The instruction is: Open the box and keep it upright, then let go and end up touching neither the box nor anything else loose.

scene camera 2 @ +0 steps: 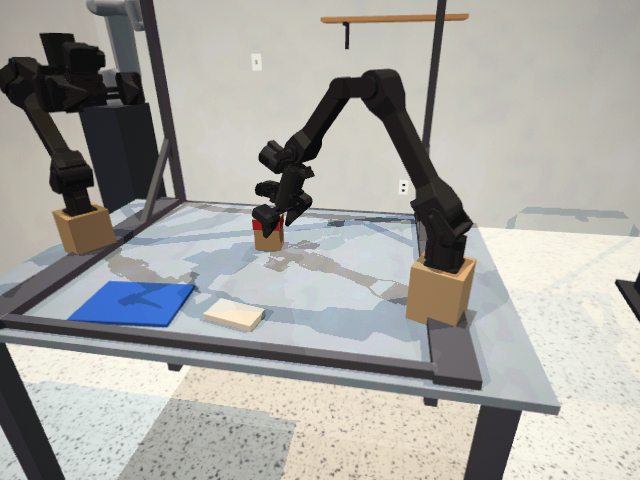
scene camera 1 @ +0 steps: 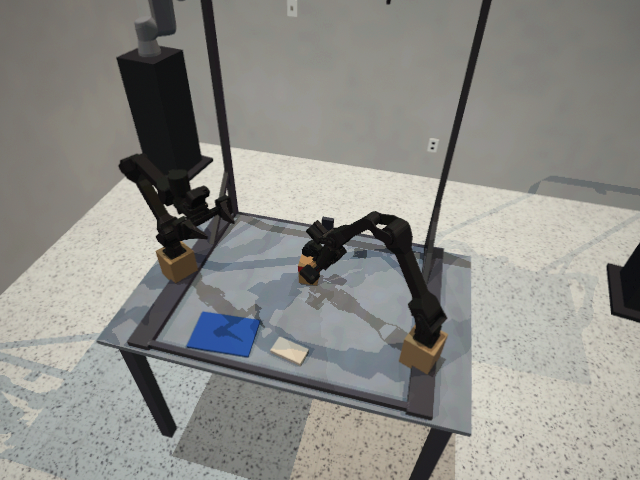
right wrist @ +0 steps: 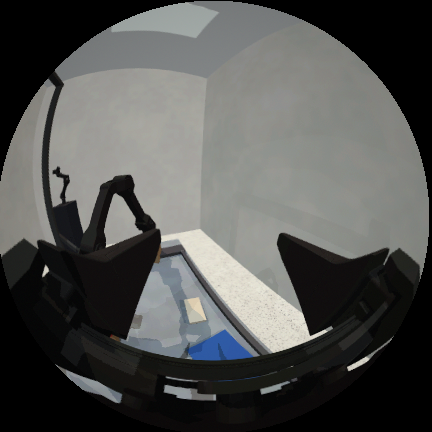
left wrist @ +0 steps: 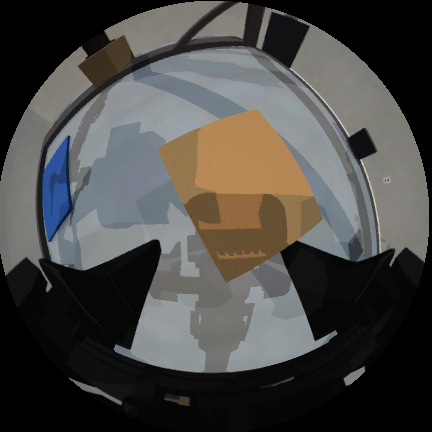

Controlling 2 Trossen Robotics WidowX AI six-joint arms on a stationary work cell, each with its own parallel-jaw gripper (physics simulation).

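Places are measured from the left arm's base along level axes (x ahead, y left, z up), in millimetres.
Pixels of known places: left gripper, fingertip midpoint: [scene camera 2: 276, 231] [left wrist: 220, 245]; right gripper, fingertip midpoint: [scene camera 2: 113, 92] [scene camera 1: 221, 229] [right wrist: 220, 237]; left arm's base, origin of the base link: [scene camera 2: 444, 262] [scene camera 1: 426, 336]; right arm's base, origin of the base link: [scene camera 2: 80, 210] [scene camera 1: 174, 251].
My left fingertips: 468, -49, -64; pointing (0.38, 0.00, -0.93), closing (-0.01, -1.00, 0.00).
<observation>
For each thing: its top centre in the pictures, then the offset to it from my left fingertips, as dx, dy, dz.
- flat blue plate, middle of its top: [scene camera 2: 135, 300] [left wrist: 51, 185] [right wrist: 226, 362] [scene camera 1: 224, 332] +103, +369, -50
- cream block, middle of its top: [scene camera 2: 234, 311] [scene camera 1: 289, 349] [right wrist: 193, 308] -117, +288, -43
The box [scene camera 1: 308, 279] [scene camera 2: 269, 243] [left wrist: 240, 160] is a small tan block shape with a red band below its top. It stands upright on the table, and its lid looks closed. My left gripper [scene camera 1: 321, 266] [scene camera 2: 279, 228] [left wrist: 220, 245] is open and points down close over the box; it partly hides the box in both scene views. In the left wrist view the box lies between and beyond the fingertips; whether they touch it cannot be told. My right gripper [scene camera 1: 219, 229] [scene camera 2: 135, 95] [right wrist: 220, 237] is open and empty, raised near its own base, far from the box.
A flat blue plate [scene camera 1: 206, 341] [scene camera 2: 103, 310] [left wrist: 59, 200] [right wrist: 220, 345] lies at the front left of the table. A cream block [scene camera 1: 289, 350] [scene camera 2: 235, 314] [right wrist: 195, 310] lies to its right. Dark rails border the table, with upright posts at the back.
</observation>
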